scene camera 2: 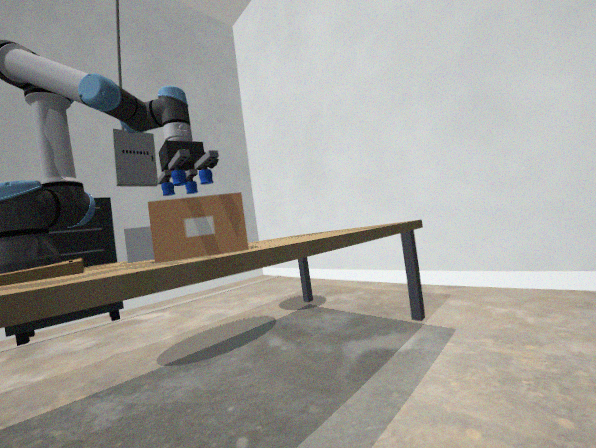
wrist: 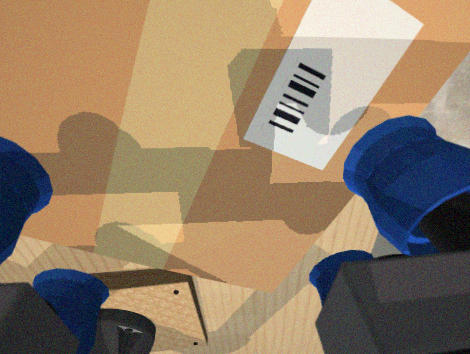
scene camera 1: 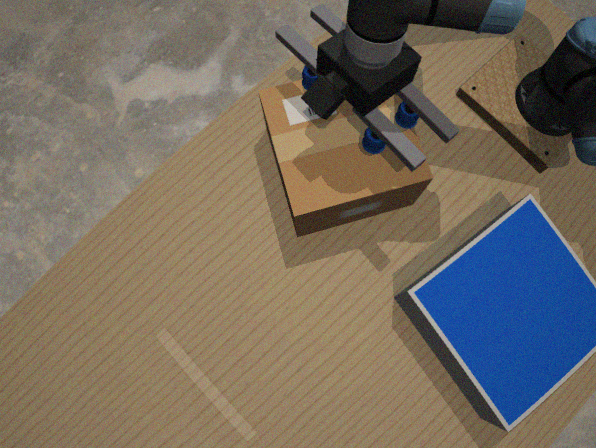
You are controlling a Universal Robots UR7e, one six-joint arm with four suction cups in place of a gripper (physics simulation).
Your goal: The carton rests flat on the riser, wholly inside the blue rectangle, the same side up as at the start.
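Observation:
The brown carton [scene camera 1: 350,167] [scene camera 2: 167,225] [wrist: 45,70] lies flat on the wooden table, apart from the riser. A white barcode label [scene camera 1: 296,114] [wrist: 375,65] and a pale tape strip [scene camera 1: 290,145] [wrist: 170,60] are on its top. My gripper [scene camera 1: 357,103] [scene camera 2: 186,182] [wrist: 215,225] is open, its suction off and its blue cups empty. It hangs a little above the carton, with a gap showing in scene camera 2. The riser [scene camera 1: 445,354] stands at the right in scene camera 1, with the blue rectangle [scene camera 1: 510,310] on top. The riser does not show in the wrist view.
A mounting plate [scene camera 1: 492,82] [wrist: 155,305] lies by the arm's base. The table's edge [scene camera 2: 350,240] runs close to the carton. A dark cabinet [scene camera 2: 102,250] and a grey wall box [scene camera 2: 135,165] are in the background. A pale strip [scene camera 1: 205,382] marks the table.

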